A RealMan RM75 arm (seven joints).
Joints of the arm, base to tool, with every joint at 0 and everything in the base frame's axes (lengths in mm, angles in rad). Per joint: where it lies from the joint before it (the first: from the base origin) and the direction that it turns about. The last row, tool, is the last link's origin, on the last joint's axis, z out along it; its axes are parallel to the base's.
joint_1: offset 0 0 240.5 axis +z
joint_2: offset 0 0 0 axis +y
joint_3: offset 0 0 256 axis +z
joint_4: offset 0 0 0 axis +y
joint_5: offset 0 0 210 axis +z
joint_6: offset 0 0 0 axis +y
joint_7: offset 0 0 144 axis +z
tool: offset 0 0 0
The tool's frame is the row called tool.
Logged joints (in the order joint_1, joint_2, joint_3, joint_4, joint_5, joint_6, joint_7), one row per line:
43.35 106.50 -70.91 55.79 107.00 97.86 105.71
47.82 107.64 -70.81 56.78 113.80 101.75 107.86
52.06 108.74 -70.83 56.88 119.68 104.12 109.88
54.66 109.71 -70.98 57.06 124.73 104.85 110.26
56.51 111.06 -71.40 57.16 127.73 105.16 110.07
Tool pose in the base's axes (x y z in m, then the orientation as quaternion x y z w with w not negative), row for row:
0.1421 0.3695 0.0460 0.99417 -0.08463 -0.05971 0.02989
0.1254 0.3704 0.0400 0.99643 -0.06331 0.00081 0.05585
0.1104 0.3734 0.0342 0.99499 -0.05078 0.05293 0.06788
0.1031 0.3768 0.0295 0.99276 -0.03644 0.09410 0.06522
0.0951 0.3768 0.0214 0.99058 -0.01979 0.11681 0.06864
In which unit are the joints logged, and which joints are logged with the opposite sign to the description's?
The joints are logged in degrees. Opposite sign: joint_4, joint_5, joint_6.
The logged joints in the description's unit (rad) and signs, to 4 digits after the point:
0.7566 1.8588 -1.2376 -0.9737 -1.8675 -1.7080 1.8450
0.8346 1.8787 -1.2359 -0.9910 -1.9862 -1.7759 1.8825
0.9086 1.8979 -1.2362 -0.9927 -2.0888 -1.8172 1.9178
0.9540 1.9148 -1.2388 -0.9959 -2.1769 -1.8300 1.9244
0.9863 1.9384 -1.2462 -0.9976 -2.2293 -1.8354 1.9211

